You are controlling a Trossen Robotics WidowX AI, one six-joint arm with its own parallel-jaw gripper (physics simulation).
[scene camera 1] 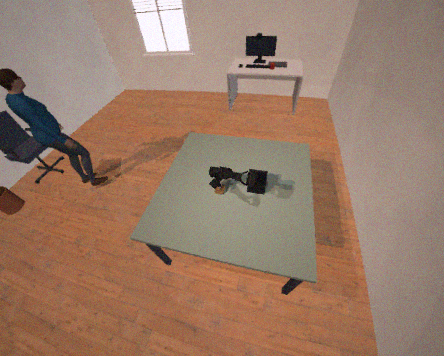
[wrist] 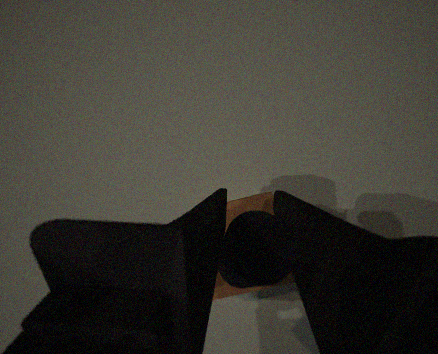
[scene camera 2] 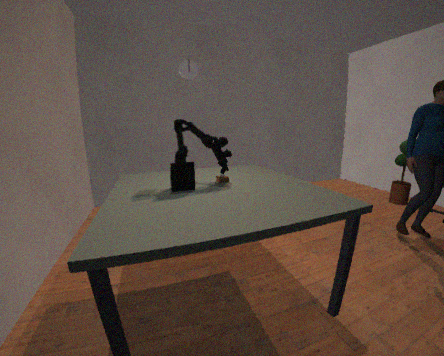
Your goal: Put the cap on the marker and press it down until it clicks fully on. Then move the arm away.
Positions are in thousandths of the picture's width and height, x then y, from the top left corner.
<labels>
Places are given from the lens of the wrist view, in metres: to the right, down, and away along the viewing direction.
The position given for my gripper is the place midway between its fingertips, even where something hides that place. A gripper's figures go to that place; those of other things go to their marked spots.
my gripper (wrist: 572, 558): 0.02, 0.01, 0.11
cap (wrist: 590, 705): 0.02, 0.03, 0.07
orange-brown block (wrist: 602, 572): 0.04, 0.02, 0.15
The marked spots on the orange-brown block and the cap are 0.08 m apart.
</labels>
